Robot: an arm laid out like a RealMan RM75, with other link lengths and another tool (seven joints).
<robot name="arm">
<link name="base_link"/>
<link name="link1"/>
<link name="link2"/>
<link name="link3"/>
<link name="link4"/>
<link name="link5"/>
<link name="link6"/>
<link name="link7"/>
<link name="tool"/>
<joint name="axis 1" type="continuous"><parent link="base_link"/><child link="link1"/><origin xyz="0.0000 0.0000 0.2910"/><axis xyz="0 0 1"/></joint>
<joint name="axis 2" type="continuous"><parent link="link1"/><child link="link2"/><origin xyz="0.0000 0.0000 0.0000"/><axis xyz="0 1 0"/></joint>
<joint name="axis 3" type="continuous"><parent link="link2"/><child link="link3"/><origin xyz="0.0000 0.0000 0.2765"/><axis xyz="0 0 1"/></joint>
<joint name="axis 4" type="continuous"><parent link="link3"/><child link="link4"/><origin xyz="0.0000 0.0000 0.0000"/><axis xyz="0 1 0"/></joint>
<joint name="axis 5" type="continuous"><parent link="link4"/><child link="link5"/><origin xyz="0.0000 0.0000 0.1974"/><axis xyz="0 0 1"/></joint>
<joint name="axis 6" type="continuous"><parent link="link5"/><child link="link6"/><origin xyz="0.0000 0.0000 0.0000"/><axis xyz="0 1 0"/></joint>
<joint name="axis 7" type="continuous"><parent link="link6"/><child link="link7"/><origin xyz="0.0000 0.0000 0.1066"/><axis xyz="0 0 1"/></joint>
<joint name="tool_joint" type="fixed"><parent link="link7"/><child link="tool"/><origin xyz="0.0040 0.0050 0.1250" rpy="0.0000 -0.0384 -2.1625"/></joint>
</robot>
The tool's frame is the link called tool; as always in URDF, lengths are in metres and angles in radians. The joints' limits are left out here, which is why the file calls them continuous.
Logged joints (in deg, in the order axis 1, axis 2, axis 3, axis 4, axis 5, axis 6, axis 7), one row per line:
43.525, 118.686, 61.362, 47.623, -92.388, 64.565, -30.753
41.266, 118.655, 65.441, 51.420, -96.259, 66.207, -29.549
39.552, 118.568, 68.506, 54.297, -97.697, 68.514, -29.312
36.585, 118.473, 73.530, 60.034, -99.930, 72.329, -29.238
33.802, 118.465, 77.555, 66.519, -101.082, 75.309, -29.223
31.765, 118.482, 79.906, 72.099, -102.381, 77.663, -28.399
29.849, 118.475, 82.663, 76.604, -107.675, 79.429, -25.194
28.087, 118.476, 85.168, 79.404, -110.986, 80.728, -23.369
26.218, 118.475, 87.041, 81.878, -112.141, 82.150, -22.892
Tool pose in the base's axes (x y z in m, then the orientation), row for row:
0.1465, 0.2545, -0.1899, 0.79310, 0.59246, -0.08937, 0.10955
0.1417, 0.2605, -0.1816, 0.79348, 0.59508, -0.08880, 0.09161
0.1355, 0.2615, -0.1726, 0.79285, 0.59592, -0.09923, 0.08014
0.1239, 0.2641, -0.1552, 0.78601, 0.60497, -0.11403, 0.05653
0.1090, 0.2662, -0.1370, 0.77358, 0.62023, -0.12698, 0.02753
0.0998, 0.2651, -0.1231, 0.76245, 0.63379, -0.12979, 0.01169
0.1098, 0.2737, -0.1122, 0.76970, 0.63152, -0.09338, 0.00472
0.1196, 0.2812, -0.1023, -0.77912, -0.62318, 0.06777, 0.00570
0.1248, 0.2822, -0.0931, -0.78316, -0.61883, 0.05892, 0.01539
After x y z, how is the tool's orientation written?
As a quaternion, x y z w.
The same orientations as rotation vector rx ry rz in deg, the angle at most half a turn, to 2 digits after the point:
133.59, 99.79, -15.05
135.05, 101.28, -15.11
135.86, 102.12, -17.00
136.61, 105.14, -19.82
136.86, 109.73, -22.46
136.23, 113.24, -23.19
138.13, 113.33, -16.76
-139.73, -111.77, 12.15
-139.60, -110.31, 10.50

